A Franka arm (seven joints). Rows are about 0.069 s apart.
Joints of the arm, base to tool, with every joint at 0 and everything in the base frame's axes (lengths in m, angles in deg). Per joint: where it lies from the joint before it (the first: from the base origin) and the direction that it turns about. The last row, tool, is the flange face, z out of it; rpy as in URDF.
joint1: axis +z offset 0 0 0.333
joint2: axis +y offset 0 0 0
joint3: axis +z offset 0 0 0.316
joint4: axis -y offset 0.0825 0 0
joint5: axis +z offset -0.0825 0 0.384
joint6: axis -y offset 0 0 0
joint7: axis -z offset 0.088 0 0
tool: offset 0 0 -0.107 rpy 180 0 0
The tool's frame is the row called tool.
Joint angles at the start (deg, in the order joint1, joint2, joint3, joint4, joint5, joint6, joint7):
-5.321 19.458 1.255 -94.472 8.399 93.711 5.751
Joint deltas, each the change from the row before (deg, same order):
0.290 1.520 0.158 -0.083 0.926 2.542 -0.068
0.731 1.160 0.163 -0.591 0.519 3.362 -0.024
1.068 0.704 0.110 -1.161 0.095 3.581 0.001
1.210 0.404 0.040 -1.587 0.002 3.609 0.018
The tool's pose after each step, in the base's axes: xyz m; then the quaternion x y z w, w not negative. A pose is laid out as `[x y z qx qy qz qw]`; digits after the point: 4 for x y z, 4 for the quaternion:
[0.6202 -0.0249 0.3787 -0.9772 0.1019 0.1683 0.0796]
[0.6266 -0.0159 0.3647 -0.9794 0.0992 0.1552 0.0827]
[0.6302 -0.0042 0.3515 -0.9822 0.0935 0.1413 0.0816]
[0.6313 0.0084 0.3386 -0.9847 0.0871 0.1282 0.0793]

